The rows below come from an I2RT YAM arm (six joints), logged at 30 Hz.
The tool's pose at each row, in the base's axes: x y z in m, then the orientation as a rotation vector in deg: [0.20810 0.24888 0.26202 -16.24 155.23 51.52]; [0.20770 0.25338 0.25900 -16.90 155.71 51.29]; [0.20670 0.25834 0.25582 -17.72 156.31 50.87]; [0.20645 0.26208 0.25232 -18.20 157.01 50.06]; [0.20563 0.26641 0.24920 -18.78 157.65 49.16]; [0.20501 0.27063 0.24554 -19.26 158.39 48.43]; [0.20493 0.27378 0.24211 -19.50 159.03 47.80]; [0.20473 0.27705 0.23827 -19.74 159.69 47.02]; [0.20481 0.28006 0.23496 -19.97 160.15 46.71]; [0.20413 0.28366 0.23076 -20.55 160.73 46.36]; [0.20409 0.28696 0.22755 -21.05 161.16 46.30]
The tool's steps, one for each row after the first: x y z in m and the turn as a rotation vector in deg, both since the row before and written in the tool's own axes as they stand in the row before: [0.00089 0.00198 0.00498 0.15 0.59 -0.29]; [0.00139 0.00243 0.00528 0.27 0.71 -0.38]; [0.00085 0.00112 0.00493 0.58 0.62 -0.20]; [0.00114 0.00201 0.00488 0.62 0.59 -0.29]; [0.00106 0.00164 0.00527 0.52 0.69 -0.16]; [0.00058 0.00079 0.00455 0.46 0.54 -0.03]; [0.00074 0.00075 0.00494 0.56 0.54 -0.05]; [0.00033 0.00077 0.00440 0.23 0.44 -0.04]; [0.00115 0.00104 0.00535 0.23 0.64 -0.21]; [0.00028 0.00113 0.00445 0.03 0.53 -0.17]
